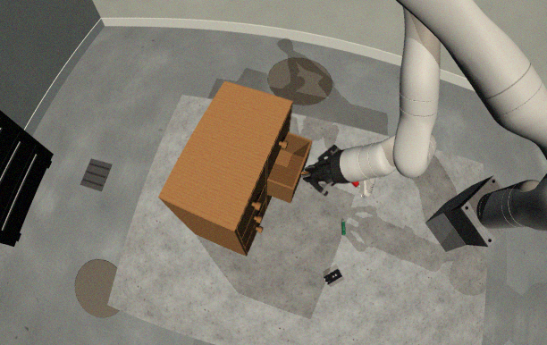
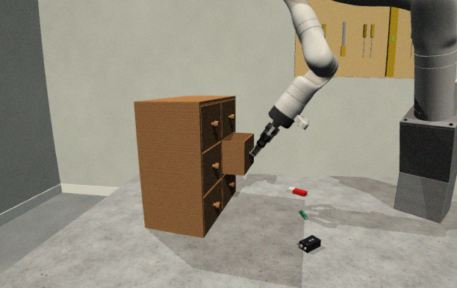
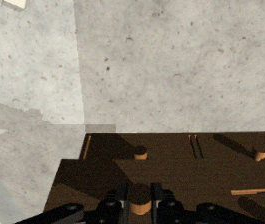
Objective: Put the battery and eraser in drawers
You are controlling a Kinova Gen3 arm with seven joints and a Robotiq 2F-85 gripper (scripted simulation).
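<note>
Now: hand 15 cm past the nine-volt battery, 22 cm to the right of it and 17 cm above it. The rest, counted from my hand: eraser 13 cm behind, 11 cm to the right, 17 cm below; small green cylinder 15 cm behind, 6 cm to the left, 17 cm below.
</note>
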